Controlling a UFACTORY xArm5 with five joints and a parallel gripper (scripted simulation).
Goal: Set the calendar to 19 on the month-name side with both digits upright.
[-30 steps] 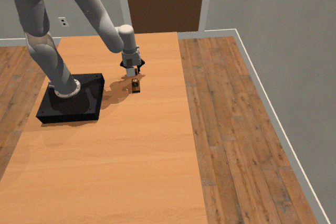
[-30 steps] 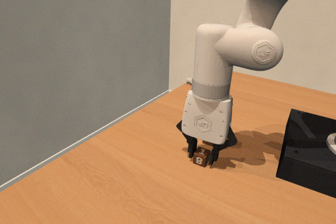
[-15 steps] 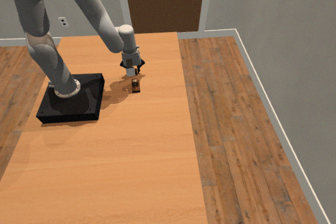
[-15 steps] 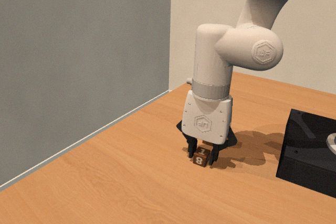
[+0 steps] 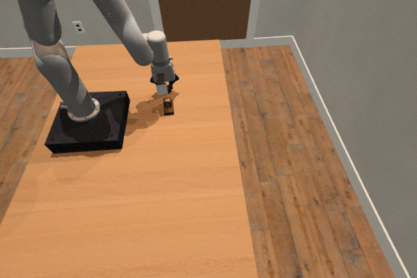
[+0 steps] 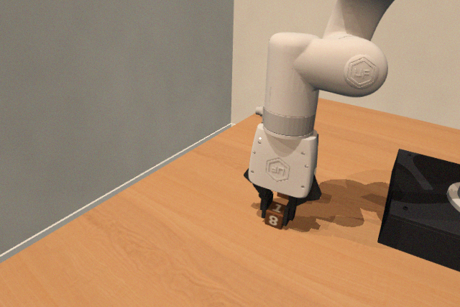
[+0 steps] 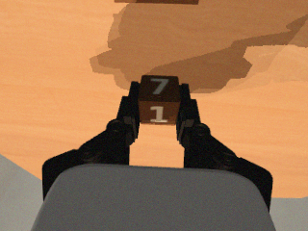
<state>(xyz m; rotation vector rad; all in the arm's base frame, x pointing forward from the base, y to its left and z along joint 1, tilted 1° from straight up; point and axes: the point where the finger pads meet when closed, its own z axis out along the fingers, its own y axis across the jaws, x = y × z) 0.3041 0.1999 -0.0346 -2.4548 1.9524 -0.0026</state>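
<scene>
The brown date cube is 2 cm ahead of my hand and 9 cm to the right of it. The rest, counted from my hand: tray: 3 cm ahead, 11 cm to the right, 2 cm below.
</scene>
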